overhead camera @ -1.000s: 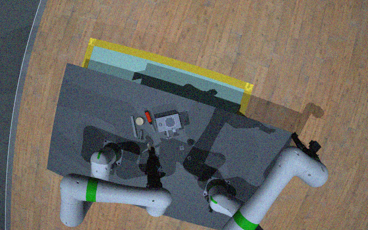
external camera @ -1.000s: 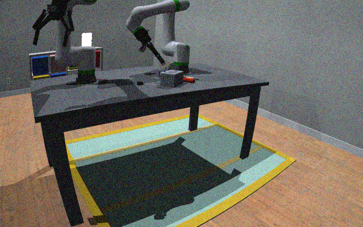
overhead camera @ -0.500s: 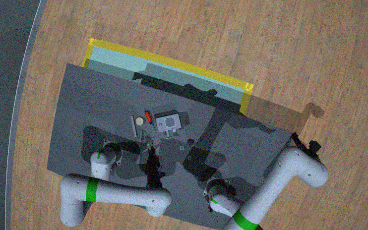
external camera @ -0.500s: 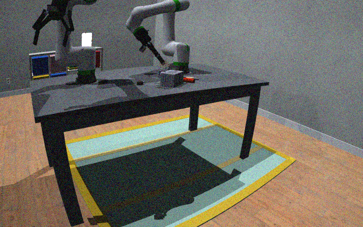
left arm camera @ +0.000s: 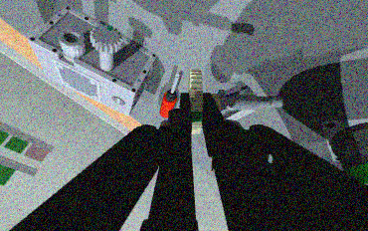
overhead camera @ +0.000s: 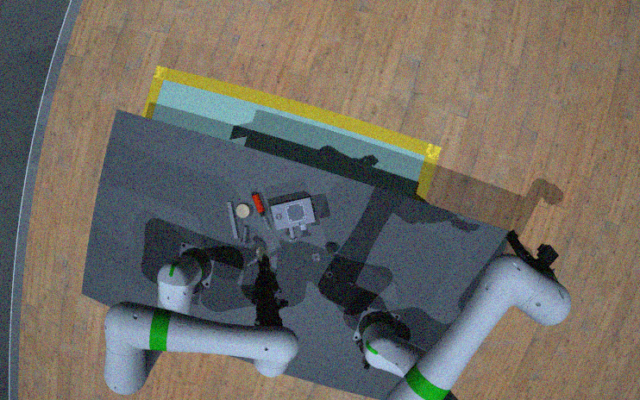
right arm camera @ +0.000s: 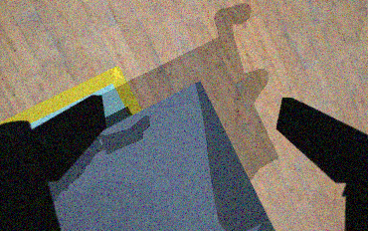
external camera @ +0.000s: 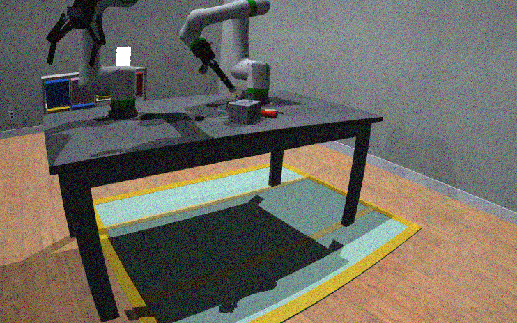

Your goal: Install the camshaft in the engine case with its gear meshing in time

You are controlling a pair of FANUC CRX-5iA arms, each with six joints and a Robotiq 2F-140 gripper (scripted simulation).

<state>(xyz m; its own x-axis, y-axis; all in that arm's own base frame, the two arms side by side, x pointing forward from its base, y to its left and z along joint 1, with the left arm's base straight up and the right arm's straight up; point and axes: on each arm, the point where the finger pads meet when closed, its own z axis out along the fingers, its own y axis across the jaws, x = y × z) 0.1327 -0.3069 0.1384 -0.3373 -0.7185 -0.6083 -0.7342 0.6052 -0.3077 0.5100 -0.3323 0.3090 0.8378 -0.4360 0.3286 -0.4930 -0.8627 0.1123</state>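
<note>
My left gripper is now 6 cm short of the square plate, 17 cm to the left of it and 14 cm above it. Also, from my left hand: red-handled screwdriver: 17 cm ahead, 9 cm to the left, 12 cm below; grey bolt-like part: 4 cm ahead, 12 cm to the left, 13 cm below; crank gear: 11 cm ahead, 7 cm to the right, 8 cm below.
</note>
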